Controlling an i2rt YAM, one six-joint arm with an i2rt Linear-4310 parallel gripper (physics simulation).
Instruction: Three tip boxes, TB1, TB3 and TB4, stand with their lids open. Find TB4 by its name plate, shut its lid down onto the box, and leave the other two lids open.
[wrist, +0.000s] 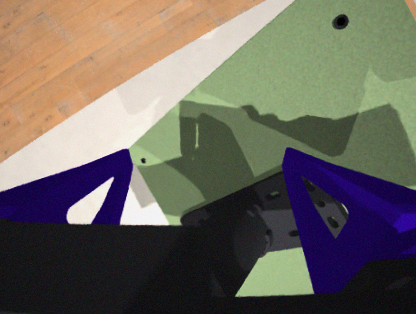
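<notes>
My gripper is open, its two dark blue fingers standing wide apart with nothing between the tips. It hangs over a green board. The tip boxes TB1, TB3 and TB4, their lids and their name plates do not show in the wrist view.
The green board lies on a white surface and has a round black hole at the upper right. A dark slotted base plate is on the board, partly hidden by the right finger. Shadows cross the board. Wooden planks show at the upper left.
</notes>
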